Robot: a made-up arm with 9 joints. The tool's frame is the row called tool.
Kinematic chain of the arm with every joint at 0, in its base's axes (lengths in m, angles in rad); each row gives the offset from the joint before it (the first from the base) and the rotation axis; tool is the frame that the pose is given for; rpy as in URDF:
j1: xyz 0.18 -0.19 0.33 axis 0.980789 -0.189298 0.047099
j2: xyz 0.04 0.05 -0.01 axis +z
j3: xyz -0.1 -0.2 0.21 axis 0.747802 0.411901 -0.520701
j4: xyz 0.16 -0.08 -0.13 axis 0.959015 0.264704 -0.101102
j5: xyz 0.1 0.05 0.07 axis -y
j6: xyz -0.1 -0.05 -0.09 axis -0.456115 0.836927 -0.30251
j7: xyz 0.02 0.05 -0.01 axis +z
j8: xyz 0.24 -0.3 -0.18 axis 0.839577 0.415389 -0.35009
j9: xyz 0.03 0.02 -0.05 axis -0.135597 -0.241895 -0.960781
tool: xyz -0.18 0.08 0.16 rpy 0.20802 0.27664 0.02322
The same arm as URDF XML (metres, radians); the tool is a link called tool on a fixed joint. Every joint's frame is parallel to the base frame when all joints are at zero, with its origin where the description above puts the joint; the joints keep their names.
<robot name="arm">
<joint name="j1" type="continuous"><parent link="base"/><child link="link1"/><origin xyz="0.18 -0.19 0.33"/><axis xyz="0.980789 -0.189298 0.047099"/></joint>
<joint name="j2" type="continuous"><parent link="link1"/><child link="link2"/><origin xyz="0.04 0.05 -0.01"/><axis xyz="0 0 1"/></joint>
<joint name="j3" type="continuous"><parent link="link2"/><child link="link3"/><origin xyz="-0.1 -0.2 0.21"/><axis xyz="0.747802 0.411901 -0.520701"/></joint>
<joint name="j4" type="continuous"><parent link="link3"/><child link="link4"/><origin xyz="0.16 -0.08 -0.13"/><axis xyz="0.959015 0.264704 -0.101102"/></joint>
<joint name="j5" type="continuous"><parent link="link4"/><child link="link5"/><origin xyz="0.1 0.05 0.07"/><axis xyz="0 -1 0"/></joint>
<joint name="j6" type="continuous"><parent link="link5"/><child link="link6"/><origin xyz="-0.1 -0.05 -0.09"/><axis xyz="-0.456115 0.836927 -0.30251"/></joint>
<joint name="j7" type="continuous"><parent link="link6"/><child link="link7"/><origin xyz="0.02 0.05 -0.01"/><axis xyz="0 0 1"/></joint>
<joint name="j8" type="continuous"><parent link="link7"/><child link="link8"/><origin xyz="0.24 -0.3 -0.18"/><axis xyz="0.839577 0.415389 -0.35009"/></joint>
<joint name="j9" type="continuous"><parent link="link8"/><child link="link9"/><origin xyz="0.03 0.02 -0.05"/><axis xyz="-0.135597 -0.241895 -0.960781"/></joint>
<joint name="tool_joint" type="fixed"><parent link="link9"/><child link="tool"/><origin xyz="-0.18 0.08 0.16" rpy="0.208 0.2766 0.0232"/></joint>
<link name="base"/>
<link name="link1"/>
<link name="link2"/>
<link name="link3"/>
<link name="link4"/>
<link name="link5"/>
<link name="link6"/>
<link name="link7"/>
<link name="link8"/>
<link name="link9"/>
<link name="tool"/>
</robot>

